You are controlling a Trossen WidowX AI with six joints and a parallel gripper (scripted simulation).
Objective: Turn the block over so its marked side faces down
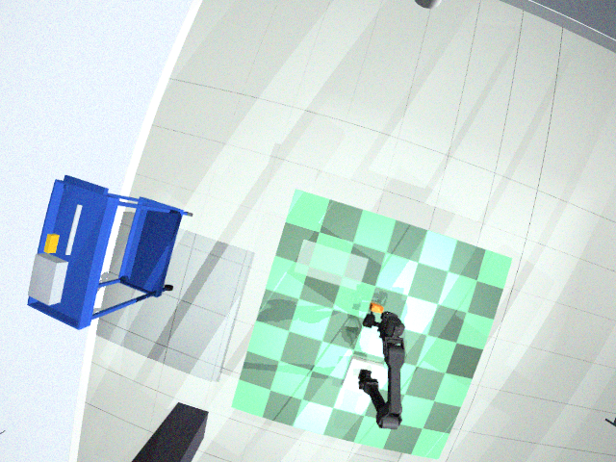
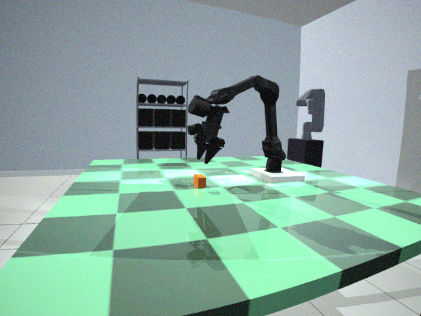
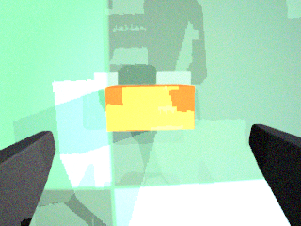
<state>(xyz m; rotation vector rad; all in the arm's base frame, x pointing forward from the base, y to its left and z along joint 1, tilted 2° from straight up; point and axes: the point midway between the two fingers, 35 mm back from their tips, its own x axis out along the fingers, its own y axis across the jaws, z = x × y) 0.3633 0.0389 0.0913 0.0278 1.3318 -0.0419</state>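
My gripper tip is 8 cm above the block.
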